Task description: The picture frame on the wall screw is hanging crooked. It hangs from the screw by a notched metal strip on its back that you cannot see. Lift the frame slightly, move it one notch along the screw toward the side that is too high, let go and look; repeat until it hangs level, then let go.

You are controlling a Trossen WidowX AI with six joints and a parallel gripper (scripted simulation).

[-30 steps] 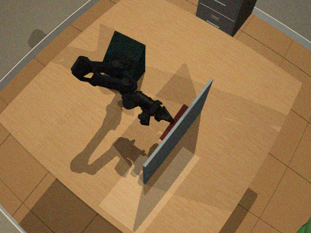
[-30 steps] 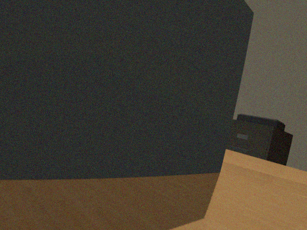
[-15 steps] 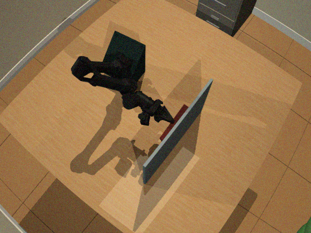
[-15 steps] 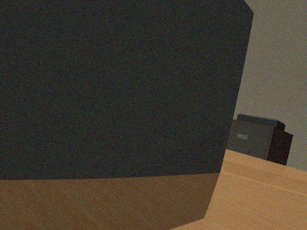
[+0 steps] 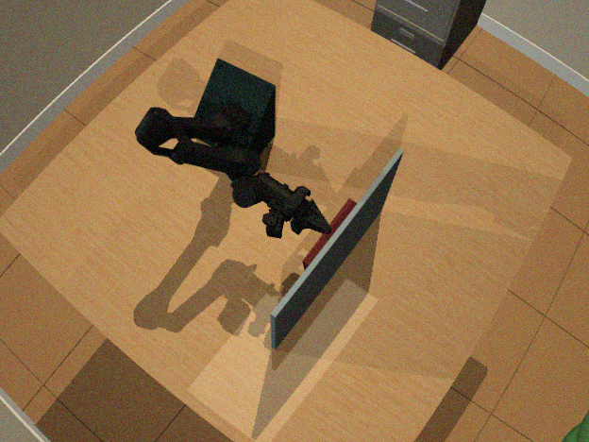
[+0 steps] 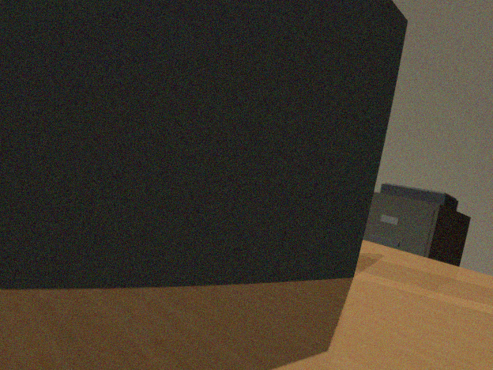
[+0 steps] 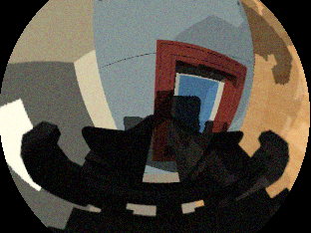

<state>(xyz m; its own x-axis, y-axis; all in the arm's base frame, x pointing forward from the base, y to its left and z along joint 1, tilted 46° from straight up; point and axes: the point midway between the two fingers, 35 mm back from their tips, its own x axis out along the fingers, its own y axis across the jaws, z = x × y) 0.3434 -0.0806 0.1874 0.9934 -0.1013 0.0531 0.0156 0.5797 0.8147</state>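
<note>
My gripper tip is now 10 mm short of the red picture frame, 10 mm to the right of it and 50 mm above it. The rest, counted from my gripper tip: grey wall panel: 20 mm ahead, 10 mm to the right, 70 mm below.
</note>
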